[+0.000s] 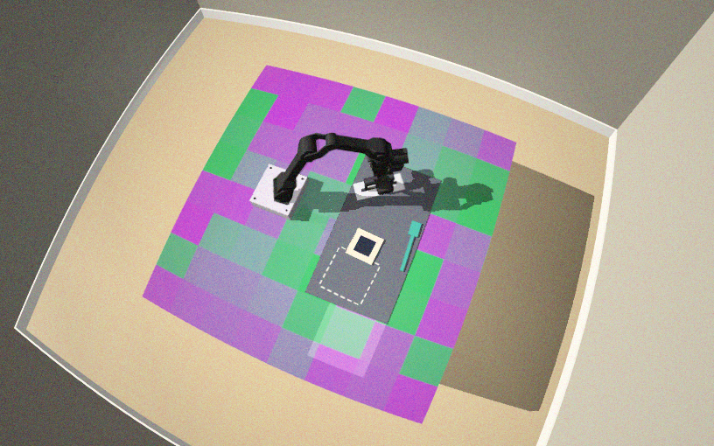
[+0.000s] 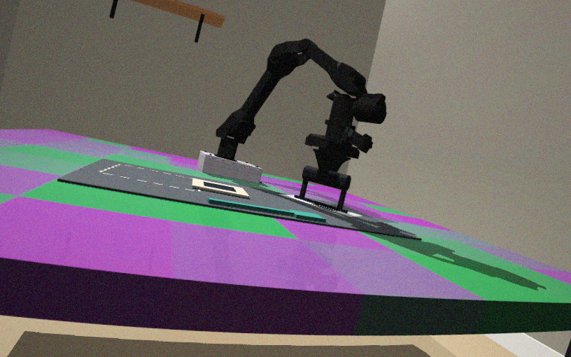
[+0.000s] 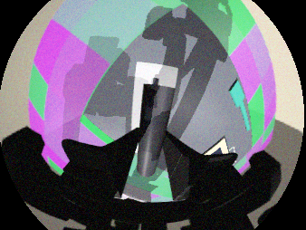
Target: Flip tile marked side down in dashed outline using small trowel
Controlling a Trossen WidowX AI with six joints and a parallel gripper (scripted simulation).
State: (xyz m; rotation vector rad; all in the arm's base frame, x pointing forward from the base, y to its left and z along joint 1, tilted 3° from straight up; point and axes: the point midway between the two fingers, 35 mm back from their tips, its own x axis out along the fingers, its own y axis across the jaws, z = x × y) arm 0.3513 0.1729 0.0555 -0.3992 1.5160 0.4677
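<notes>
The small trowel is 20 mm below my gripper tip, 20 mm ahead of it and 10 mm to the left of it. Round my gripper tip: teal trowel-shaped tool: 190 mm to the right, 190 mm ahead, 60 mm below; then grey mat: 200 mm to the right, 80 mm below, 50 mm ahead; then tile: 260 mm to the right, 60 mm below, 20 mm ahead.
</notes>
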